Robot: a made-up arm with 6 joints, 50 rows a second.
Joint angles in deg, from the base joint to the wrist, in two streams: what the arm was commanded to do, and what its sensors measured. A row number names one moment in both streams.
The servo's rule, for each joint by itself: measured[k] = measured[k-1] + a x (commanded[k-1-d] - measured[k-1]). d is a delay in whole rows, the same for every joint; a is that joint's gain. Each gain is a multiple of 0.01, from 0.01 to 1. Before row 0 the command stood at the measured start. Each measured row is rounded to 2 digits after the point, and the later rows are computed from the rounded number. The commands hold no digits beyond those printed.
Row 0, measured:
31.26, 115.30, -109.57, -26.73, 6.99, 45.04
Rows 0 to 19, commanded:
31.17, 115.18, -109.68, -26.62, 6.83, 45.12
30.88, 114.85, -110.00, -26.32, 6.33, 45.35
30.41, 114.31, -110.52, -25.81, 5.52, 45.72
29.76, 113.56, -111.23, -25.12, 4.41, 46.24
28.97, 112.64, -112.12, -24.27, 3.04, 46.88
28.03, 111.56, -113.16, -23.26, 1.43, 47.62
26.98, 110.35, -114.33, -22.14, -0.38, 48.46
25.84, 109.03, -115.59, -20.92, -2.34, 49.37
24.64, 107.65, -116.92, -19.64, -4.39, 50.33
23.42, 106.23, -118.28, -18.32, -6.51, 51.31
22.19, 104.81, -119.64, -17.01, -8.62, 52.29
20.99, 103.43, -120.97, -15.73, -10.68, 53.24
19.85, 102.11, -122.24, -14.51, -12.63, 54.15
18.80, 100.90, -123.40, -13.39, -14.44, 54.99
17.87, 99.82, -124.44, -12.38, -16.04, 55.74
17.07, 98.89, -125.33, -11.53, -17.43, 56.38
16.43, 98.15, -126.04, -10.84, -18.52, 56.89
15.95, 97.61, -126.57, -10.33, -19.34, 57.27
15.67, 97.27, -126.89, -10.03, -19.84, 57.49
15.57, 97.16, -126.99, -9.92, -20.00, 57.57
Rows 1 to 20, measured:
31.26, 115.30, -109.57, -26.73, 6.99, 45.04
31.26, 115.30, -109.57, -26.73, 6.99, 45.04
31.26, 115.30, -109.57, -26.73, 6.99, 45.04
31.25, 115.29, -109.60, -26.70, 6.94, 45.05
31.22, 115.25, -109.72, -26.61, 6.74, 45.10
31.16, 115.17, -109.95, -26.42, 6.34, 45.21
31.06, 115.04, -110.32, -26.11, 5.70, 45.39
30.91, 114.85, -110.84, -25.67, 4.82, 45.64
30.71, 114.59, -111.51, -25.09, 3.70, 45.98
30.45, 114.25, -112.33, -24.38, 2.35, 46.40
30.13, 113.83, -113.28, -23.55, 0.80, 46.90
29.75, 113.34, -114.34, -22.61, -0.91, 47.48
29.31, 112.77, -115.48, -21.58, -2.76, 48.13
28.81, 112.13, -116.69, -20.48, -4.69, 48.84
28.26, 111.43, -117.93, -19.34, -6.67, 49.59
27.67, 110.68, -119.18, -18.18, -8.64, 50.37
27.05, 109.90, -120.40, -17.03, -10.55, 51.16
26.41, 109.09, -121.57, -15.91, -12.36, 51.94
25.76, 108.27, -122.66, -14.86, -14.03, 52.69
25.11, 107.46, -123.64, -13.90, -15.51, 53.40
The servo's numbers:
d 3
a 0.07 0.08 0.29 0.24 0.33 0.17

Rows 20 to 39, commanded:
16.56, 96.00, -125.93, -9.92, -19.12, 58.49
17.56, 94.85, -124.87, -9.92, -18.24, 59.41
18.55, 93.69, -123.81, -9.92, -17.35, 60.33
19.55, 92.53, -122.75, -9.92, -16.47, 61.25
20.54, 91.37, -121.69, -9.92, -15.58, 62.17
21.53, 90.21, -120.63, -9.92, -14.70, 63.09
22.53, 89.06, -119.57, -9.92, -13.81, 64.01
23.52, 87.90, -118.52, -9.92, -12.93, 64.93
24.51, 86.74, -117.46, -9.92, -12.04, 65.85
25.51, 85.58, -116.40, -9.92, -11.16, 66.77
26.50, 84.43, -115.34, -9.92, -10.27, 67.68
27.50, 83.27, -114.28, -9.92, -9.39, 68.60
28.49, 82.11, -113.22, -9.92, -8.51, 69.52
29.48, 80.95, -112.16, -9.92, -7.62, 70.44
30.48, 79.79, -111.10, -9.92, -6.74, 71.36
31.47, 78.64, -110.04, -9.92, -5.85, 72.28
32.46, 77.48, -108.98, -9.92, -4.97, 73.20
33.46, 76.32, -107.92, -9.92, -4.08, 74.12
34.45, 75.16, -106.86, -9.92, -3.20, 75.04
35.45, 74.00, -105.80, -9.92, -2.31, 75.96
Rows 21 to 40, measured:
24.47, 106.67, -124.49, -13.04, -16.77, 54.06
23.85, 105.92, -125.19, -12.32, -17.78, 54.64
23.27, 105.22, -125.71, -11.74, -18.51, 55.14
22.80, 104.48, -125.77, -11.30, -18.71, 55.71
22.43, 103.71, -125.51, -10.97, -18.55, 56.34
22.16, 102.91, -125.02, -10.72, -18.15, 57.02
21.98, 102.08, -124.36, -10.53, -17.60, 57.74
21.88, 101.22, -123.59, -10.38, -16.93, 58.49
21.86, 100.34, -122.73, -10.27, -16.19, 59.27
21.91, 99.44, -121.81, -10.19, -15.40, 60.08
22.02, 98.52, -120.86, -10.13, -14.58, 60.90
22.19, 97.58, -119.87, -10.08, -13.74, 61.74
22.42, 96.62, -118.86, -10.04, -12.89, 62.60
22.71, 95.64, -117.84, -10.01, -12.03, 63.46
23.05, 94.65, -116.81, -9.99, -11.16, 64.33
23.43, 93.65, -115.77, -9.97, -10.29, 65.21
23.85, 92.63, -114.72, -9.96, -9.41, 66.10
24.31, 91.60, -113.67, -9.95, -8.53, 66.99
24.81, 90.56, -112.62, -9.94, -7.65, 67.89
25.35, 89.51, -111.56, -9.94, -6.77, 68.79

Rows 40 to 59, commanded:
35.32, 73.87, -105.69, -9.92, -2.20, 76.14
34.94, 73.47, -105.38, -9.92, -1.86, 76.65
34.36, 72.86, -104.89, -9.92, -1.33, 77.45
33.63, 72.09, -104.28, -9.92, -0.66, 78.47
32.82, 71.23, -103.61, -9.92, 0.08, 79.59
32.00, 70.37, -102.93, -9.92, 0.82, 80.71
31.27, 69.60, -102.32, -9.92, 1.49, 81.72
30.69, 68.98, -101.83, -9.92, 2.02, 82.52
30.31, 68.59, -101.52, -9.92, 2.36, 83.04
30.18, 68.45, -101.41, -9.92, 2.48, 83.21
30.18, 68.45, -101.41, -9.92, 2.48, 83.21
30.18, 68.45, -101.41, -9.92, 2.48, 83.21
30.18, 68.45, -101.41, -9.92, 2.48, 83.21
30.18, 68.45, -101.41, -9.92, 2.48, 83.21
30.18, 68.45, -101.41, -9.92, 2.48, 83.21
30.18, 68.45, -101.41, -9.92, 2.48, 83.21
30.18, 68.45, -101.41, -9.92, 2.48, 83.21
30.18, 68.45, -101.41, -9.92, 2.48, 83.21
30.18, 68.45, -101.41, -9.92, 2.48, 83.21
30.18, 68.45, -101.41, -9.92, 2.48, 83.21
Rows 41 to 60, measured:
25.92, 88.45, -110.50, -9.94, -5.88, 69.70
26.52, 87.39, -109.44, -9.94, -5.00, 70.61
27.15, 86.32, -108.38, -9.94, -4.11, 71.52
27.72, 85.32, -107.60, -9.94, -3.48, 72.31
28.23, 84.37, -106.96, -9.94, -2.95, 73.05
28.66, 83.45, -106.36, -9.94, -2.42, 73.80
29.01, 82.54, -105.76, -9.94, -1.84, 74.59
29.28, 81.64, -105.14, -9.94, -1.21, 75.44
29.47, 80.74, -104.50, -9.94, -0.54, 76.34
29.60, 79.85, -103.87, -9.94, 0.13, 77.25
29.68, 78.98, -103.28, -9.94, 0.75, 78.15
29.72, 78.15, -102.77, -9.94, 1.28, 78.98
29.75, 77.37, -102.38, -9.94, 1.68, 79.70
29.78, 76.66, -102.10, -9.94, 1.94, 80.30
29.81, 76.00, -101.90, -9.94, 2.12, 80.79
29.84, 75.40, -101.76, -9.94, 2.24, 81.20
29.86, 74.84, -101.66, -9.94, 2.32, 81.54
29.88, 74.33, -101.59, -9.94, 2.37, 81.82
29.90, 73.86, -101.54, -9.94, 2.41, 82.06
29.92, 73.43, -101.50, -9.94, 2.43, 82.26

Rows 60 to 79, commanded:
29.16, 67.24, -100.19, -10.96, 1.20, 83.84
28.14, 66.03, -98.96, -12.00, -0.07, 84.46
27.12, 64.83, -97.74, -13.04, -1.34, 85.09
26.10, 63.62, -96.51, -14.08, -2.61, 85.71
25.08, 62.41, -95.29, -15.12, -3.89, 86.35
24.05, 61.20, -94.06, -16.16, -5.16, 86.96
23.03, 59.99, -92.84, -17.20, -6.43, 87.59
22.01, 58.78, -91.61, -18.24, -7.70, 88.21
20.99, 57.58, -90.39, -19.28, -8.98, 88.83
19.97, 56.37, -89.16, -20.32, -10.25, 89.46
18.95, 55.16, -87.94, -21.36, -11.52, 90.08
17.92, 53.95, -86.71, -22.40, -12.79, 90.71
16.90, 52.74, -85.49, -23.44, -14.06, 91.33
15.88, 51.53, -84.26, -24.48, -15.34, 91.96
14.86, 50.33, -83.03, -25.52, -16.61, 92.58
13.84, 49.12, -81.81, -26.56, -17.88, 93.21
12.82, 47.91, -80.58, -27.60, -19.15, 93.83
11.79, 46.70, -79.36, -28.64, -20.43, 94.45
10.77, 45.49, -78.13, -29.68, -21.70, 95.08
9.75, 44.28, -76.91, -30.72, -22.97, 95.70
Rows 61 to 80, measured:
29.94, 73.03, -101.47, -9.94, 2.45, 82.42
29.96, 72.66, -101.45, -9.94, 2.46, 82.55
29.98, 72.32, -101.44, -9.94, 2.47, 82.66
29.92, 71.91, -101.08, -10.18, 2.05, 82.86
29.80, 71.44, -100.47, -10.62, 1.35, 83.13
29.61, 70.91, -99.68, -11.20, 0.46, 83.46
29.36, 70.33, -98.76, -11.89, -0.55, 83.84
29.06, 69.70, -97.75, -12.67, -1.65, 84.27
28.71, 69.02, -96.68, -13.51, -2.81, 84.73
28.31, 68.30, -95.57, -14.40, -4.00, 85.22
27.87, 67.54, -94.42, -15.32, -5.22, 85.73
27.39, 66.74, -93.25, -16.27, -6.46, 86.26
26.87, 65.91, -92.06, -17.24, -7.71, 86.80
26.32, 65.05, -90.87, -18.23, -8.97, 87.36
25.73, 64.16, -89.66, -19.23, -10.23, 87.93
25.11, 63.25, -88.45, -20.24, -11.49, 88.51
24.46, 62.31, -87.23, -21.26, -12.76, 89.10
23.79, 61.35, -86.01, -22.28, -14.03, 89.69
23.09, 60.37, -84.79, -23.31, -15.30, 90.29
22.37, 59.37, -83.57, -24.34, -16.57, 90.89

